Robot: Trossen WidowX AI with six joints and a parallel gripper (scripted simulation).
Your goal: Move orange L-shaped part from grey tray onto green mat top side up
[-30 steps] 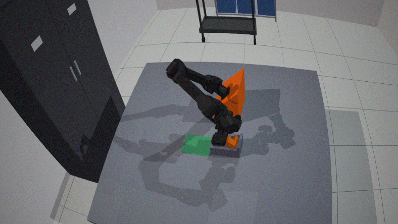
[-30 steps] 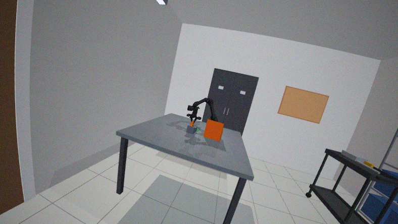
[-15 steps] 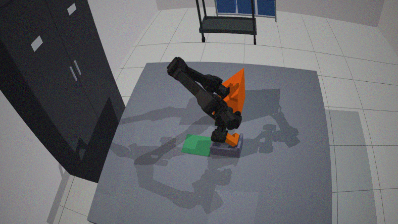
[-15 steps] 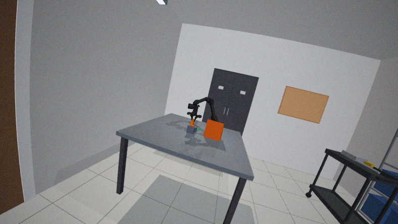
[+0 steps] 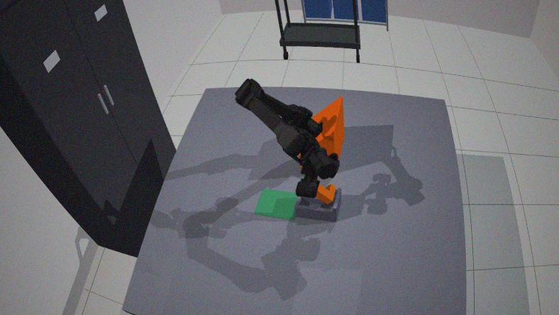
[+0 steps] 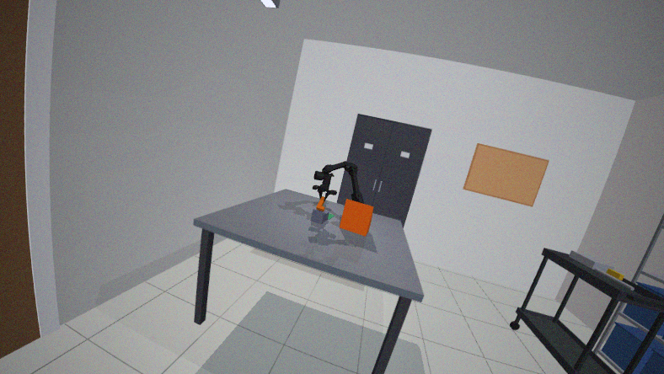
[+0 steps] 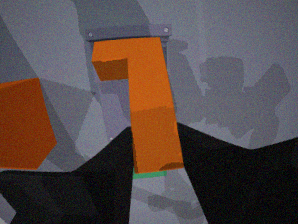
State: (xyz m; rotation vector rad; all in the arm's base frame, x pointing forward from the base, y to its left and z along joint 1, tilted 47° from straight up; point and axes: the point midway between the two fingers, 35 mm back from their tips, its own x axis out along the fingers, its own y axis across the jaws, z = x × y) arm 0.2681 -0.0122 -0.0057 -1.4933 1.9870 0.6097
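Now: gripper tip 40 mm past the green mat, 140 mm to the left of it and 170 mm above it. Also, from my gripper tip: orange L-shaped part: 10 mm behind, 30 mm to the left, 30 mm below.
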